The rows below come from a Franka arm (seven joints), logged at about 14 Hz.
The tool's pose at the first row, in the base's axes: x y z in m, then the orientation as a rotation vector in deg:
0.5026, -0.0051, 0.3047, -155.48, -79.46, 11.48
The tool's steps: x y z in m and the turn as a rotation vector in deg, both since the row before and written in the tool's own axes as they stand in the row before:
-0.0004, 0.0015, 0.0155, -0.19, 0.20, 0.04
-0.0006, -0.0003, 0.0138, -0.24, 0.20, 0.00
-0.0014, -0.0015, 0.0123, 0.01, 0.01, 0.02
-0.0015, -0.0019, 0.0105, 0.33, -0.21, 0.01
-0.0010, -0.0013, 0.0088, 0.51, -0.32, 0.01
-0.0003, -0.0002, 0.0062, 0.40, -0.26, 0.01
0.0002, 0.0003, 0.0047, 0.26, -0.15, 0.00
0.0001, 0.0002, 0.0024, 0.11, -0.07, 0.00
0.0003, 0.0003, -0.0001, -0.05, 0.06, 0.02
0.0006, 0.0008, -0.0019, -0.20, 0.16, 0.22
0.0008, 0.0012, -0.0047, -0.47, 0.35, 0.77
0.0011, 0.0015, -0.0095, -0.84, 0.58, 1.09
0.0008, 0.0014, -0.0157, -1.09, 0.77, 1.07
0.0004, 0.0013, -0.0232, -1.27, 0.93, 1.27
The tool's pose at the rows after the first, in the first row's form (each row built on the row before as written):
0.5011, -0.0060, 0.2892, -155.61, -79.45, 11.08
0.4984, -0.0060, 0.2756, -155.75, -79.51, 10.65
0.4946, -0.0060, 0.2637, -155.75, -79.48, 10.64
0.4907, -0.0059, 0.2537, -155.55, -79.37, 11.14
0.4877, -0.0058, 0.2453, -155.24, -79.20, 11.91
0.4864, -0.0058, 0.2392, -154.99, -79.06, 12.52
0.4860, -0.0057, 0.2345, -154.82, -78.97, 12.89
0.4858, -0.0057, 0.2321, -154.75, -78.94, 13.06
0.4862, -0.0056, 0.2321, -154.79, -78.92, 12.95
0.4875, -0.0056, 0.2338, -155.07, -78.68, 12.62
0.4897, -0.0058, 0.2382, -155.93, -77.79, 11.90
0.4931, -0.0060, 0.2473, -157.25, -76.58, 10.65
0.4970, -0.0066, 0.2626, -158.69, -75.44, 8.97
0.5011, -0.0076, 0.2855, -160.34, -74.04, 6.94

